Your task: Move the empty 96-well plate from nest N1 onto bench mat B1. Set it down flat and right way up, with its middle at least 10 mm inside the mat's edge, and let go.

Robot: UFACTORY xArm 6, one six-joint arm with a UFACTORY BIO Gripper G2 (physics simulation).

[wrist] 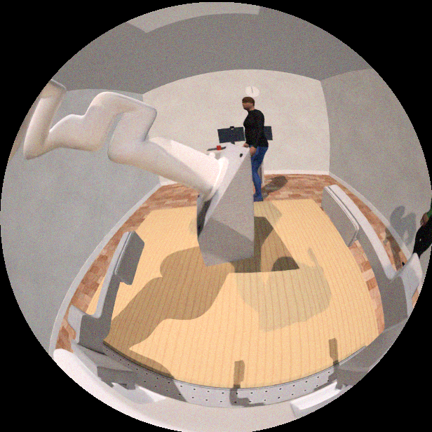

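My gripper is open, with one grey finger pad at the left and the other at the right, wide apart. Nothing shows between the pads that they touch. The 96-well plate, nest N1 and bench mat B1 cannot be made out in the wrist view, so where the gripper is relative to them cannot be told.
The white robot arm reaches across the upper left to a grey pedestal. A person stands behind it, near dark monitors. A perforated grey strip curves along the bottom. Part of another dark figure shows at the right edge.
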